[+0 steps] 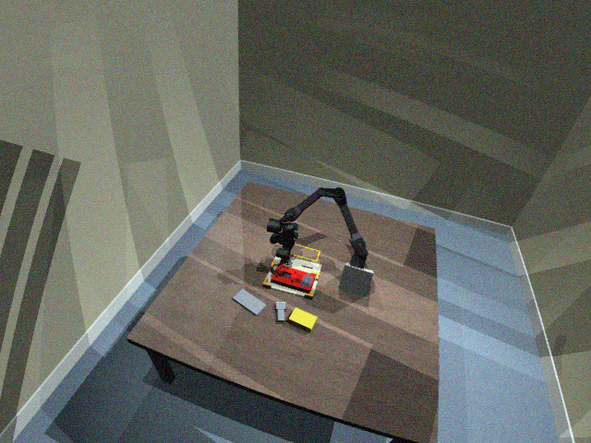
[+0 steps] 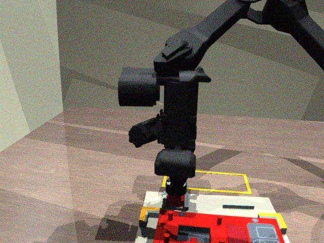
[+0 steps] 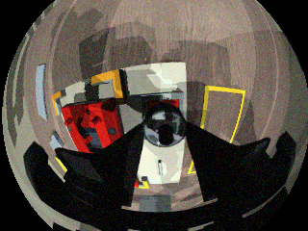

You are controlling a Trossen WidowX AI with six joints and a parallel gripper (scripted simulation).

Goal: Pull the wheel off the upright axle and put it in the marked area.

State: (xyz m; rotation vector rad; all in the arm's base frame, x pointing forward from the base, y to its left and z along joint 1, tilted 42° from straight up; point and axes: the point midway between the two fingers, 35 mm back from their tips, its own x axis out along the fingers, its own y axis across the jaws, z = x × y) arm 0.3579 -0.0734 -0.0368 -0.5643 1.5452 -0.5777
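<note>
Right now my gripper tip is right at the wheel. Round my gripper tip: yellow block: 190 mm behind, 320 mm to the left, 20 mm below.
</note>
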